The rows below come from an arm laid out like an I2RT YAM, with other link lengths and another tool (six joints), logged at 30 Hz.
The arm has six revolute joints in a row. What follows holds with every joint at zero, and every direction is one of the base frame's.
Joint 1 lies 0.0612 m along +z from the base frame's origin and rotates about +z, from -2.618 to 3.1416 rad.
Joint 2 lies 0.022 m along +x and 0.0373 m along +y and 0.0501 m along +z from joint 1 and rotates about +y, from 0 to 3.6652 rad.
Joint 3 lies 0.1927 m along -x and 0.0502 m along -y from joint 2 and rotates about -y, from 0 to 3.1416 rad.
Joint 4 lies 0.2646 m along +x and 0.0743 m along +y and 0.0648 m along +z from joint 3 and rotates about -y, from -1.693 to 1.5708 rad.
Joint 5 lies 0.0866 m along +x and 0.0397 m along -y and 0.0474 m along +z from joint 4 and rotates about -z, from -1.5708 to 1.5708 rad.
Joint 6 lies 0.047 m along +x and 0.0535 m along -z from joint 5 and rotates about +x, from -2.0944 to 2.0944 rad.
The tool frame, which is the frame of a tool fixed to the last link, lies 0.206 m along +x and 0.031 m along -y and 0.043 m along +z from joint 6; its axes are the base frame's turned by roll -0.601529, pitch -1.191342 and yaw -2.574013 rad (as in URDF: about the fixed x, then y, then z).
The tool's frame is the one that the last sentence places.
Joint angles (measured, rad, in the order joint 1, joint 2, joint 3, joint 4, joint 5, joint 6), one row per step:
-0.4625, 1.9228, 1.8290, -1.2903, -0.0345, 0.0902
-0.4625, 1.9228, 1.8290, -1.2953, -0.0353, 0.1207
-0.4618, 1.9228, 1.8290, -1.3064, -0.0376, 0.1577
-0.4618, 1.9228, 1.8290, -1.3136, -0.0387, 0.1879
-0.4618, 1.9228, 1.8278, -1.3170, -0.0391, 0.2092
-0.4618, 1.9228, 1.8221, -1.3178, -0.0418, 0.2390
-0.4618, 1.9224, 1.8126, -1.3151, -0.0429, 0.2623
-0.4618, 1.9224, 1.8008, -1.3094, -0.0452, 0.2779
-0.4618, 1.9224, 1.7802, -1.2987, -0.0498, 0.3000
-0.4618, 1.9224, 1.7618, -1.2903, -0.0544, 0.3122
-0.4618, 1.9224, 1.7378, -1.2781, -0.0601, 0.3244
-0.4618, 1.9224, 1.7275, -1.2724, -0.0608, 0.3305
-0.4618, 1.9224, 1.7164, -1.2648, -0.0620, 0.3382
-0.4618, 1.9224, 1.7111, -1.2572, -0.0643, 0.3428
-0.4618, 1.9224, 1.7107, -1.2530, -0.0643, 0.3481
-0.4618, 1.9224, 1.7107, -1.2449, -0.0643, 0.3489
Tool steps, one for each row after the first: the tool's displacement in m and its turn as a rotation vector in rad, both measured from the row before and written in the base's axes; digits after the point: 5 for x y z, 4 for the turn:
-0.00286, 0.00031, -0.00074, 0.0084, 0.0026, -0.0298
-0.00468, 0.00176, -0.00137, 0.0134, 0.0072, -0.0353
-0.00351, 0.00081, -0.00089, 0.0092, 0.0048, -0.0296
-0.00235, 0.00042, -0.00088, 0.0058, 0.0032, -0.0209
-0.00293, 0.00106, -0.00237, 0.0100, 0.0037, -0.0290
-0.00273, 0.00079, -0.00314, 0.0074, 0.0046, -0.0229
-0.00200, 0.00107, -0.00383, 0.0070, 0.0041, -0.0151
-0.00302, 0.00201, -0.00659, 0.0116, 0.0064, -0.0213
-0.00270, 0.00222, -0.00589, 0.0102, 0.0068, -0.0115
-0.00313, 0.00276, -0.00752, 0.0119, 0.0080, -0.0115
-0.00150, 0.00074, -0.00314, 0.0034, 0.0039, -0.0060
-0.00121, 0.00068, -0.00331, 0.0035, 0.0027, -0.0075
0.00076, 0.00012, -0.00140, 0.0016, -0.0030, -0.0043
0.00088, -0.00061, 0.00008, -0.0010, -0.0033, -0.0053
0.00240, -0.00122, 0.00049, -0.0035, -0.0072, -0.0008

